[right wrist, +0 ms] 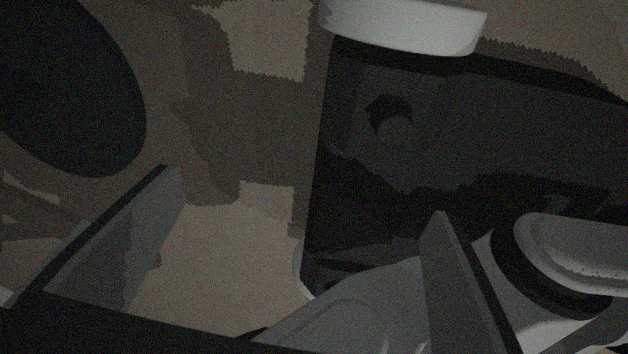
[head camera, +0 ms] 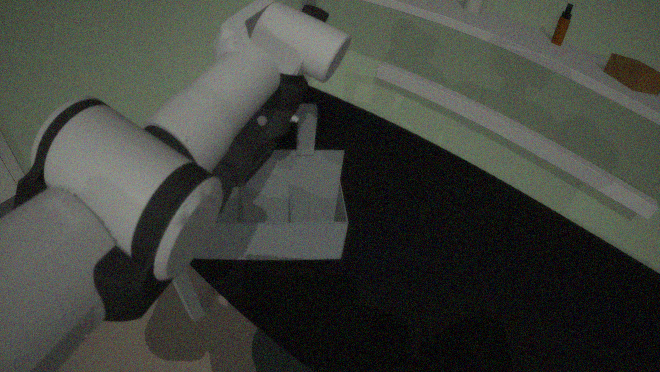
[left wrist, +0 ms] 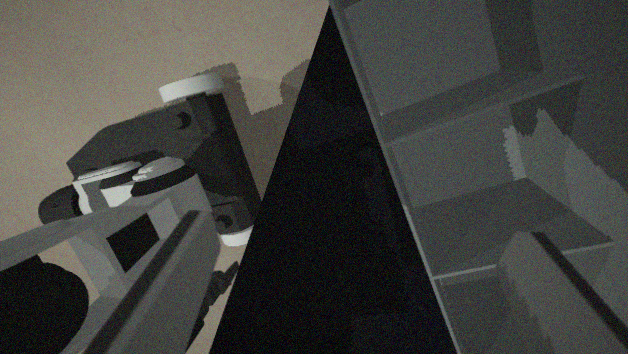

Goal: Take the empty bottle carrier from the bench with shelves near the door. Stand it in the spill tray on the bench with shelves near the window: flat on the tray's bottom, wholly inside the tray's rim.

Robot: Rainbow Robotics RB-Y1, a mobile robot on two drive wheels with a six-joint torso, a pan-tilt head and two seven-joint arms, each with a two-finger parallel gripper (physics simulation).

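Places are measured from the robot's base along level axes (x ahead, y left, z up), in centimetres.
Pixels of known places: left gripper, between the fingertips: (head camera: 233,190) (left wrist: 355,238); right gripper, between the fingertips: (right wrist: 303,205) (left wrist: 220,266); robot's base, origin of its link: (left wrist: 233,154).
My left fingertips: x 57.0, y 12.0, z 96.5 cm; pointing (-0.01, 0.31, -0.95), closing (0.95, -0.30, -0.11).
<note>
For each thing: its middle in the pictures, then the offset to it from my left fingertips. "*": a spot on its surface instead. Level surfaces: height alone.
- empty grey bottle carrier, middle of its body: (head camera: 264,171) dz -6.1, dx +12.2, dy -3.0 cm
- black bench, height of its surface: dz -20.1 cm
- handle post, middle of its body: (head camera: 306,129) dz +3.4, dx +13.1, dy -10.5 cm
- wall shelf, height of its surface: dz +25.6 cm
- amber bottle, a spot on its surface: (head camera: 561,31) * dz +28.7, dx +24.7, dy -60.5 cm
- brown box, a spot on its surface: (head camera: 634,74) * dz +28.2, dx +7.5, dy -66.8 cm
The empty grey bottle carrier (head camera: 297,241) (left wrist: 465,175) stands upright on the black bench (head camera: 450,225) (left wrist: 330,250). In the head view its open compartments and one handle post (head camera: 306,131) show; my left arm hides its left part and the rest of the handle. My left gripper (left wrist: 355,238) is open with nothing between its fingers. In the left wrist view one finger overlaps the carrier's compartments and the other lies over the floor side. Its fingertips are hidden in the head view. My right gripper (right wrist: 303,205) is open and empty, away from the carrier. The spill tray does not show.
A wall shelf (head camera: 530,47) behind the bench holds an amber bottle (head camera: 561,31) and a brown box (head camera: 634,74). A lower pale ledge (head camera: 515,135) runs along the wall. My dark wheeled base (left wrist: 145,130) (right wrist: 475,125) shows on the floor. A dark round shape (right wrist: 70,90) lies beside it.
</note>
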